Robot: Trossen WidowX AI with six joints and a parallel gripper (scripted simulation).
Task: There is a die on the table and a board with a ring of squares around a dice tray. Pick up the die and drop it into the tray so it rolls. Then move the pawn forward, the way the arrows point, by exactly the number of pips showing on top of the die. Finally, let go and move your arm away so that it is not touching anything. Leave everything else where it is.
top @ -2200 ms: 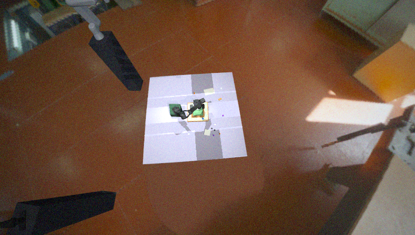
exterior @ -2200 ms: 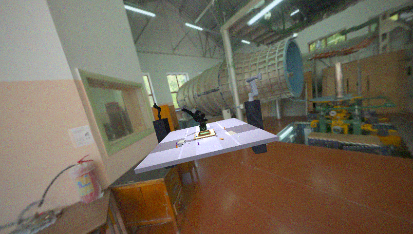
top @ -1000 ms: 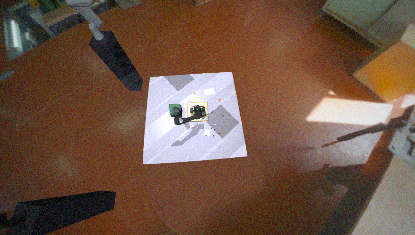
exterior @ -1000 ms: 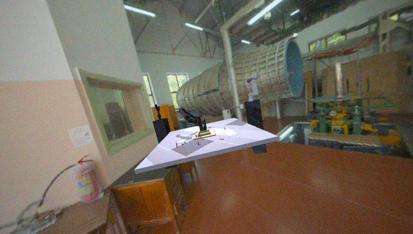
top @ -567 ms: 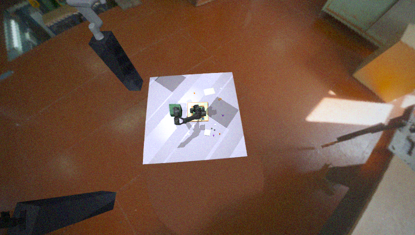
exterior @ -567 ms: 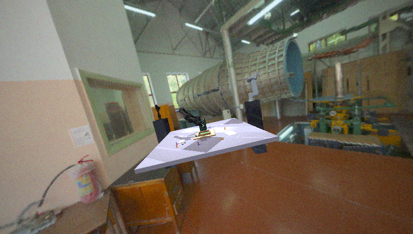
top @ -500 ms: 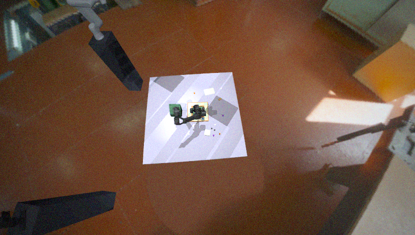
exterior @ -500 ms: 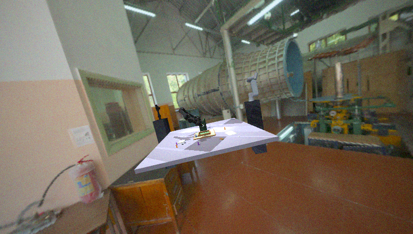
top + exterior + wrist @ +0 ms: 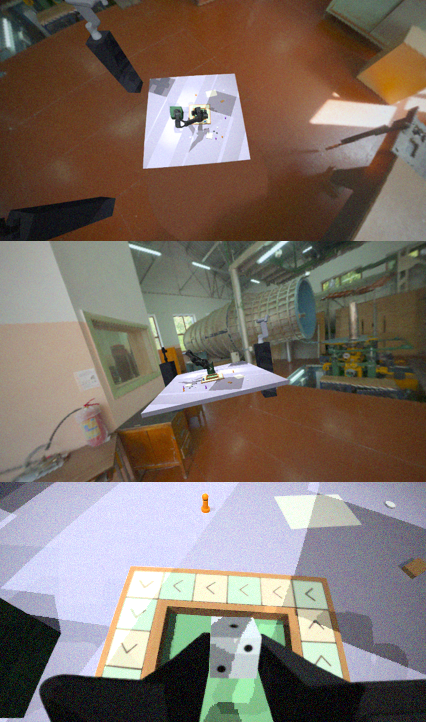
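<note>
The white die lies 20 mm below my gripper tip. From my gripper tip the other things lie so: blue pawn 110 mm to the right, 100 mm below, 80 mm ahead.
</note>
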